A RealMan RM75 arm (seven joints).
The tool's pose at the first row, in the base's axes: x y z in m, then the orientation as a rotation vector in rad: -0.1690, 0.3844, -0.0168, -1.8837, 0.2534, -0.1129
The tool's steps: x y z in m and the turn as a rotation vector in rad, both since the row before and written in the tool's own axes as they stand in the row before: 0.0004, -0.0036, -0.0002, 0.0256, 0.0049, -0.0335; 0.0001, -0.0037, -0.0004, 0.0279, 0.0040, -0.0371; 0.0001, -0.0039, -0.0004, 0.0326, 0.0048, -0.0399; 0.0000, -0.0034, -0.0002, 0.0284, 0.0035, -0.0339; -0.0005, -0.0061, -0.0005, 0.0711, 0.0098, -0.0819; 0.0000, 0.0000, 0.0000, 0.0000, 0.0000, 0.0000; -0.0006, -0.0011, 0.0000, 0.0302, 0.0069, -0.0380; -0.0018, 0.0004, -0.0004, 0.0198, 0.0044, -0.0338; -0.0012, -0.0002, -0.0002, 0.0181, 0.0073, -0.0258
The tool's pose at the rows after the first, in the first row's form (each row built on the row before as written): -0.1682, 0.3852, -0.0134, -1.8628, 0.2228, -0.1429; -0.1679, 0.3859, -0.0098, -1.8397, 0.1882, -0.1744; -0.1677, 0.3866, -0.0059, -1.8116, 0.1512, -0.2086; -0.1678, 0.3873, -0.0026, -1.7865, 0.1195, -0.2368; -0.1687, 0.3883, 0.0034, -1.7215, 0.0444, -0.3050; -0.1687, 0.3883, 0.0034, -1.7215, 0.0444, -0.3050; -0.1694, 0.3886, 0.0044, -1.6929, 0.0121, -0.3381; -0.1711, 0.3885, 0.0037, -1.6743, -0.0166, -0.3661; -0.1723, 0.3886, 0.0036, -1.6561, -0.0360, -0.3905
